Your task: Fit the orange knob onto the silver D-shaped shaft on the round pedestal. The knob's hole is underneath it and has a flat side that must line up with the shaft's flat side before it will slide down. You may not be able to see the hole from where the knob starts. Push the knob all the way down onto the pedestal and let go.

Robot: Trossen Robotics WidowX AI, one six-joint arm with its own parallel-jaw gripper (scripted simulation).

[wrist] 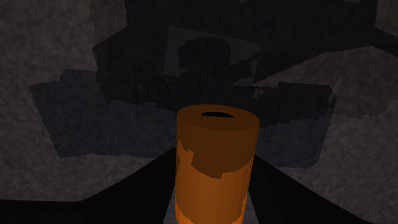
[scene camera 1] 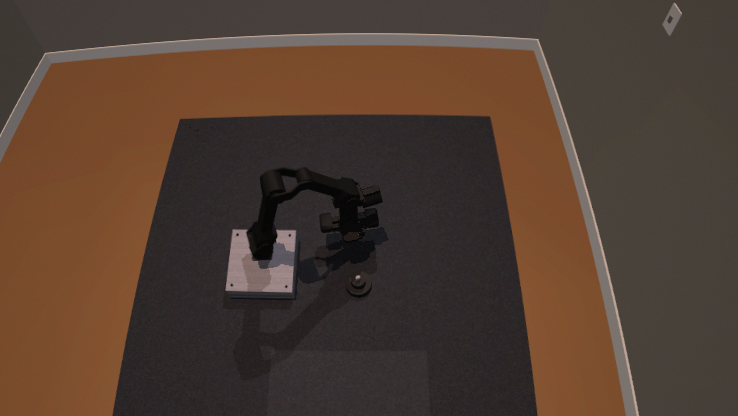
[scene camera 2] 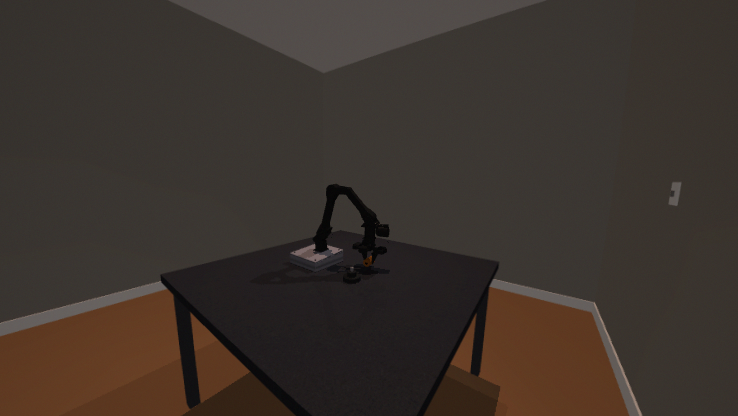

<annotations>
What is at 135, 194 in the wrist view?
My gripper.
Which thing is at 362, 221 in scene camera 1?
My gripper.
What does my gripper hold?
An orange knob.
</annotations>
